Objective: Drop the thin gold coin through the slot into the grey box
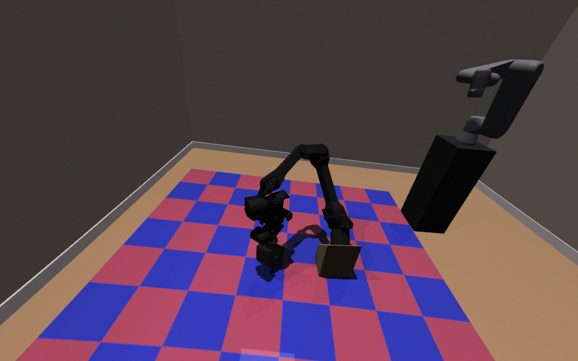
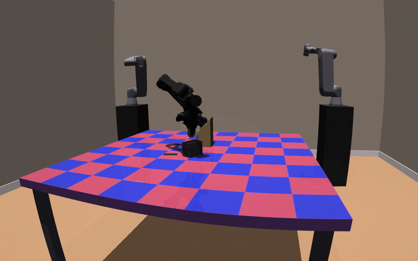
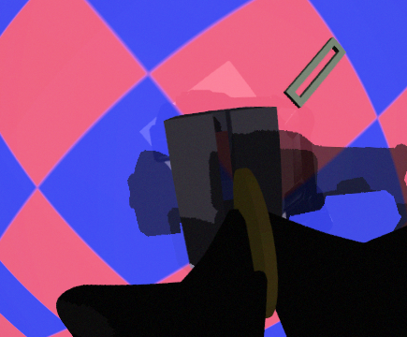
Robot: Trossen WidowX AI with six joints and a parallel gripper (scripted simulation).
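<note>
My gripper tip is 2 cm below the gold coin.
</note>
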